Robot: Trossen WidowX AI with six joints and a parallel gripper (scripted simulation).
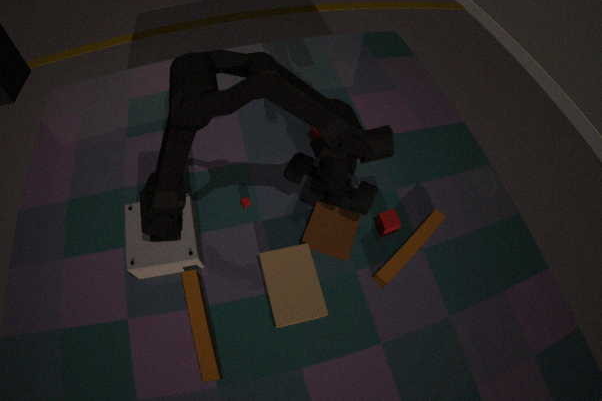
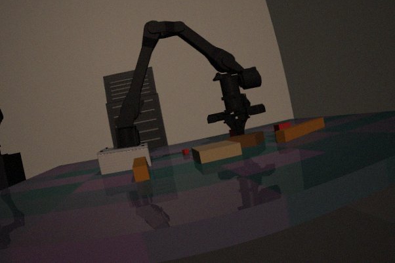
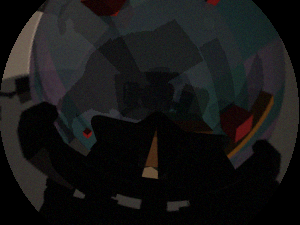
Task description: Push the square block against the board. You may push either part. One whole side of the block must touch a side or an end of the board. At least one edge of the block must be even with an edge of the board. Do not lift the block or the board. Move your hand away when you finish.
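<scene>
The brown square block is 7 cm to the right of my gripper tip. The rest, counted from my gripper tip: tan board: 11 cm behind, 18 cm to the right.
</scene>
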